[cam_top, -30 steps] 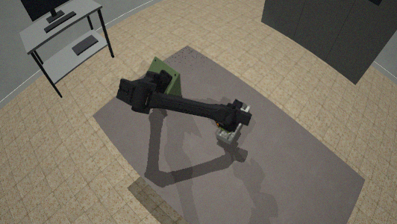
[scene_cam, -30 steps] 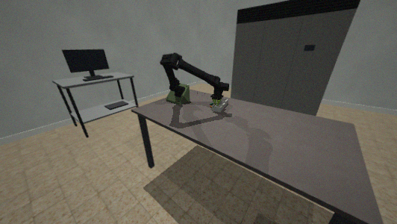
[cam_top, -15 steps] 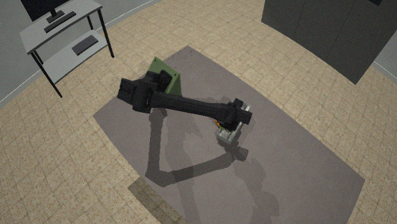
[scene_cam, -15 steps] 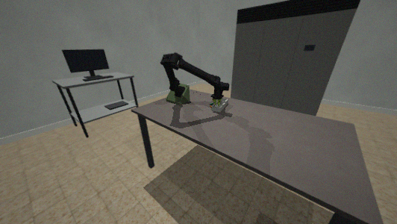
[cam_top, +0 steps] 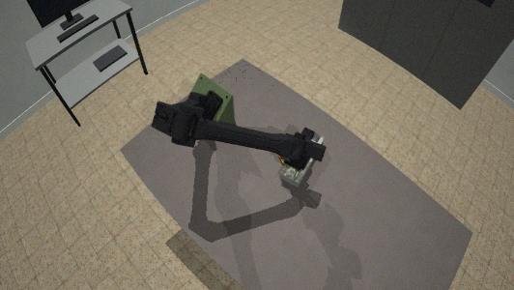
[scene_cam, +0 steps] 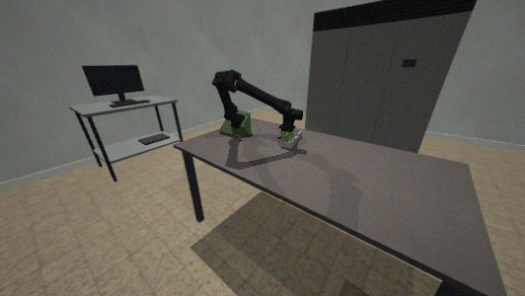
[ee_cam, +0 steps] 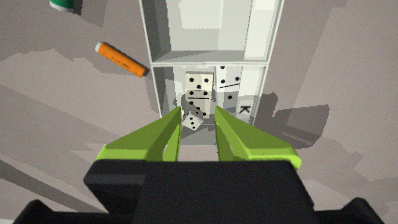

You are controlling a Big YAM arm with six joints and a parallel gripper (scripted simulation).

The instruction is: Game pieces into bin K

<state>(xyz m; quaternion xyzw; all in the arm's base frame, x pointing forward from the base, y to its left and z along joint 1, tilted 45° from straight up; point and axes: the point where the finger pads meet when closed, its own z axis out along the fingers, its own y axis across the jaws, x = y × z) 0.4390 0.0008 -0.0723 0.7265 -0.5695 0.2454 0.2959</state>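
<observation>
The white die is 30 mm below my hand and 20 mm to the right of it. From my hand the other things lie so: orange cylinder 80 mm behind, 40 mm below, 20 mm to the left; then green cylinder 110 mm behind, 70 mm to the left, 40 mm below; then grey three-part bin 80 mm to the left, 30 mm below, 10 mm behind.
</observation>
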